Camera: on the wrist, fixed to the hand. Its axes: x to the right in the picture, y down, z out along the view.
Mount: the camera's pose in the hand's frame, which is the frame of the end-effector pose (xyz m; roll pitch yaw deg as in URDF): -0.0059 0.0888 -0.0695 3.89 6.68 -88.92
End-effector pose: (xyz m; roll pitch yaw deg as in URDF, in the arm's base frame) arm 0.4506 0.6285 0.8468 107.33 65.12 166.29
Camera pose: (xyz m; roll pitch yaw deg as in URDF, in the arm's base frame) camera 0.3506 0.6118 0.8965 -97.01 23.65 -40.08
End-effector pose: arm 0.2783 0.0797 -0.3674 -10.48 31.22 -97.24
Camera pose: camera 0.3585 0.1187 -0.4366 -27.56 -2.69 175.65
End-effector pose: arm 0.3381 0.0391 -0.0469 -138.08 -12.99 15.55
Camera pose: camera 0.3644 -0.0704 -0.0556 165.63 -47.31 118.36
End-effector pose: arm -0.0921 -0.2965 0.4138 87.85 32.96 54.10
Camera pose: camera -0.1265 -0.2199 0.4893 -93.39 57.83 -134.43
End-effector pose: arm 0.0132 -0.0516 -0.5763 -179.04 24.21 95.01
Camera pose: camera 0.1008 -0.0213 -0.5119 -151.72 -6.52 -179.12
